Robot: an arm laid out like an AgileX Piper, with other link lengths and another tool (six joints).
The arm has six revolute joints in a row. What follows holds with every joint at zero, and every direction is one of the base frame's. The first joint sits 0.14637 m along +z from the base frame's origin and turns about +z. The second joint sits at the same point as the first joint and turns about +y. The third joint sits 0.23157 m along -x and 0.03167 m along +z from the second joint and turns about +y. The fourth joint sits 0.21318 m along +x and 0.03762 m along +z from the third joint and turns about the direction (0.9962, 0, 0.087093). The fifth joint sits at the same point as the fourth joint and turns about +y. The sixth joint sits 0.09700 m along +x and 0.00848 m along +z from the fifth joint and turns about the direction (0.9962, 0, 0.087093). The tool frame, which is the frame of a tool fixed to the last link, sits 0.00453 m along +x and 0.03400 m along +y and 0.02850 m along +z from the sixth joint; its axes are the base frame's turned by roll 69.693, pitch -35.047 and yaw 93.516 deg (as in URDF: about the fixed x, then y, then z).
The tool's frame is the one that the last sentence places.
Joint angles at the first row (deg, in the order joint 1, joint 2, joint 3, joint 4, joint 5, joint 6):
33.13, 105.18, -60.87, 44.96, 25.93, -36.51
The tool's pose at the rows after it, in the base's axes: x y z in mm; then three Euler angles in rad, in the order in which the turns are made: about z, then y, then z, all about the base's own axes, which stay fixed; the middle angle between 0 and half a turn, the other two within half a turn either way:
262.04, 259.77, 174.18, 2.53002, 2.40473, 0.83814
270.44, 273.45, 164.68, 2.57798, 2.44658, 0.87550
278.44, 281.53, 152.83, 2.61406, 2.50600, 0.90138
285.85, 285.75, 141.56, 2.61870, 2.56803, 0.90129
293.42, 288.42, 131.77, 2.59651, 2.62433, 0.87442
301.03, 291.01, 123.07, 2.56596, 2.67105, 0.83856
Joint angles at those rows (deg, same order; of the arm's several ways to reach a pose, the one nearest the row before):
35.15, 110.05, -66.73, 43.52, 27.48, -32.43
36.08, 114.69, -72.07, 40.84, 30.07, -27.70
36.36, 118.85, -76.80, 36.99, 33.26, -22.53
36.40, 122.29, -80.94, 32.29, 36.31, -17.38
36.40, 125.29, -84.90, 27.50, 39.09, -12.48
36.40, 128.19, -88.87, 23.58, 41.73, -8.46

